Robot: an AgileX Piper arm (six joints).
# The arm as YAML. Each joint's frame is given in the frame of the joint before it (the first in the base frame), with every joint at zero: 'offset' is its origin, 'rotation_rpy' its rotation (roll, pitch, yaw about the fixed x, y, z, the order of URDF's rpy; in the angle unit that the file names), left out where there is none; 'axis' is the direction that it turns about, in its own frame. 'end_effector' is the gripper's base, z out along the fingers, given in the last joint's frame.
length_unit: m
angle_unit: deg
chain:
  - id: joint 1
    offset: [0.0, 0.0, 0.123]
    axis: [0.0, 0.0, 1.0]
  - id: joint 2
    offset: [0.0, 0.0, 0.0]
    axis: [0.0, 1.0, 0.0]
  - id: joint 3
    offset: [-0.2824, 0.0, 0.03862]
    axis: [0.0, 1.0, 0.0]
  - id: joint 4
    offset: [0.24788, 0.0, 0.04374]
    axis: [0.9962, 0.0, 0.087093]
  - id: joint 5
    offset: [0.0, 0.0, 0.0]
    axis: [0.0, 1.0, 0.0]
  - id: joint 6
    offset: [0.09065, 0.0, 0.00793]
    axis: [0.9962, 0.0, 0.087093]
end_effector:
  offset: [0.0, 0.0, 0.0]
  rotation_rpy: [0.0, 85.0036, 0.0]
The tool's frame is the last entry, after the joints.
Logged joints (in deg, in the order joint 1, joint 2, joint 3, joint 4, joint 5, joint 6), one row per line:
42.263 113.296 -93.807 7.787 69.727 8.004
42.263 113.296 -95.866 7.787 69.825 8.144
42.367 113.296 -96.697 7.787 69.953 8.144
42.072 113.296 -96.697 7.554 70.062 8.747
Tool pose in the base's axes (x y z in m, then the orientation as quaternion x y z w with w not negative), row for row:
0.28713 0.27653 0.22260 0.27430 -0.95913 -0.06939 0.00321
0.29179 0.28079 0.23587 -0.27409 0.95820 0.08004 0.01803
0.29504 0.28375 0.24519 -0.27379 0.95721 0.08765 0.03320
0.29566 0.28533 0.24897 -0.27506 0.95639 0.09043 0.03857
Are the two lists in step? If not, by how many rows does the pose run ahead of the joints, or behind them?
The pose runs 1 row behind the joints: the pose in row i belongs to the joints in row i - 1.
